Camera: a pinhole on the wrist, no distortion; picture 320 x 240 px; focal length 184.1 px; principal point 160.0 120.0 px. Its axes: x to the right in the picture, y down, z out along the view. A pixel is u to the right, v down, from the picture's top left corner.
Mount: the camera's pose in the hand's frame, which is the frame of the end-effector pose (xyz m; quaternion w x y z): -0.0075 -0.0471 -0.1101 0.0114 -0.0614 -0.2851 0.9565
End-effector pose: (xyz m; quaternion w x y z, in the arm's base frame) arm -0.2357 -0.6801 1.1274 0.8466 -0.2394 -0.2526 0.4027
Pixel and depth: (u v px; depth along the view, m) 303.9 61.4 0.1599
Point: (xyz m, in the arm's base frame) -0.2944 -0.8421 1.1708
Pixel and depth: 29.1 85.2 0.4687
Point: -0.1787 -0.5332 1.6157
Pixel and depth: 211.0 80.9 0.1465
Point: -0.2317 -0.7837 1.1899
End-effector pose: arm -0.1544 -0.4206 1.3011 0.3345 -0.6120 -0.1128 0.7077
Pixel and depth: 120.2 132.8 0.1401
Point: -0.1138 -0.3163 1.3736
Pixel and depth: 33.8 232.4 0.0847
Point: -0.0506 -0.3064 1.3349
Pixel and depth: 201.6 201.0 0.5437
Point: -0.1546 -0.0874 1.8037
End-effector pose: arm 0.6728 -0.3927 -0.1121 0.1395 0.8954 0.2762 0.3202
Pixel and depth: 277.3 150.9 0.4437
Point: 0.4385 -0.3353 -0.5653
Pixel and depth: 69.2 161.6 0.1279
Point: 0.6314 -0.2518 -0.1444
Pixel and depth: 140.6 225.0 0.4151
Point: 0.5443 -0.0251 -0.4034
